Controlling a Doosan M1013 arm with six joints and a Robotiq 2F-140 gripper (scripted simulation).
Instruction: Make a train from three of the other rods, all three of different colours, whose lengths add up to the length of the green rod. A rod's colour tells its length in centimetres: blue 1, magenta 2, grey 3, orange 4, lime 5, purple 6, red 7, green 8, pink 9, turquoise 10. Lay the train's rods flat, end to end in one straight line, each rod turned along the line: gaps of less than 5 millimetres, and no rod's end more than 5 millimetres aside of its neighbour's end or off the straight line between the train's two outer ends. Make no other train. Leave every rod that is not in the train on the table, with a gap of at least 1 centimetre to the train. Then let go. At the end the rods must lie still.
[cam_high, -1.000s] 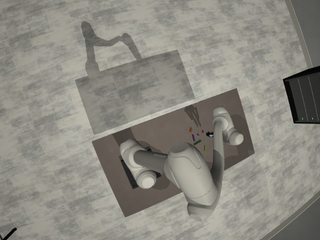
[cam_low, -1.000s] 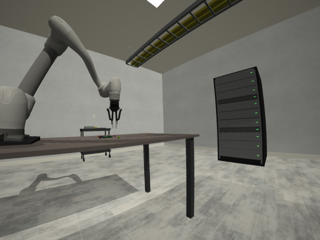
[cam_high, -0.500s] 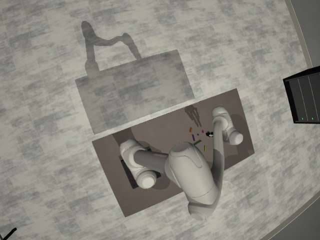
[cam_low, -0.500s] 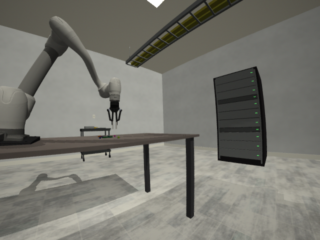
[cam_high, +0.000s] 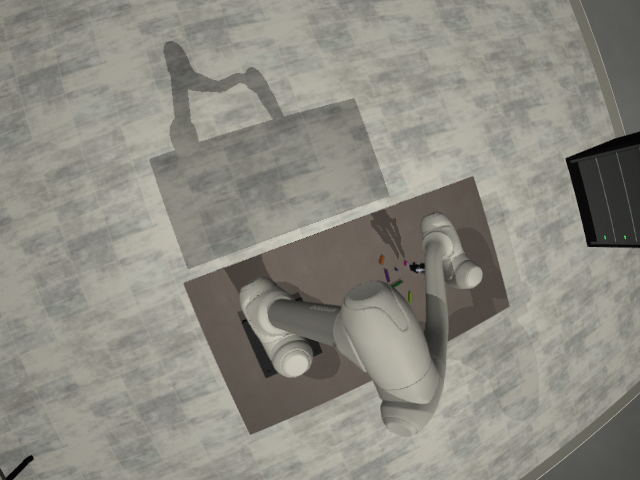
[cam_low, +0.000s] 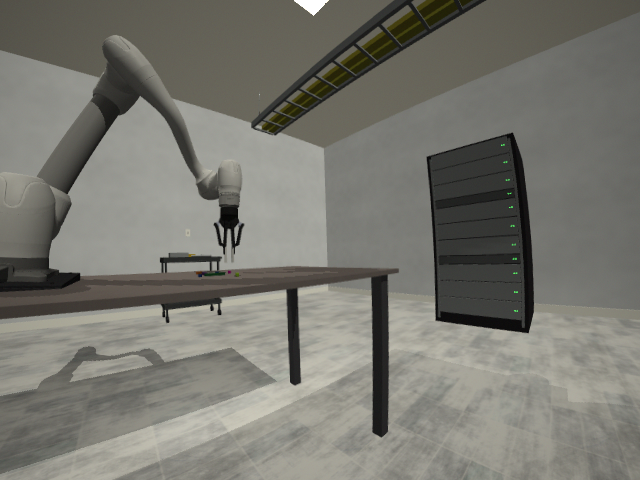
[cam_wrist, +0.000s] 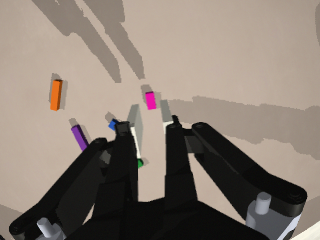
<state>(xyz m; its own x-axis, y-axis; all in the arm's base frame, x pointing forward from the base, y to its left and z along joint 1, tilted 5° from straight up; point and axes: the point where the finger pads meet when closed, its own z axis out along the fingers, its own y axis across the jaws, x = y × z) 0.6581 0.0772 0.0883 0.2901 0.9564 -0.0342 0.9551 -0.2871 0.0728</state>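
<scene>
My gripper is now 70 mm above the magenta rod. Round my hand: purple rod: 110 mm behind, 70 mm below, 10 mm to the right; orange rod: 110 mm behind, 70 mm to the left, 70 mm below; green rod: 90 mm behind, 70 mm to the right, 70 mm below.
</scene>
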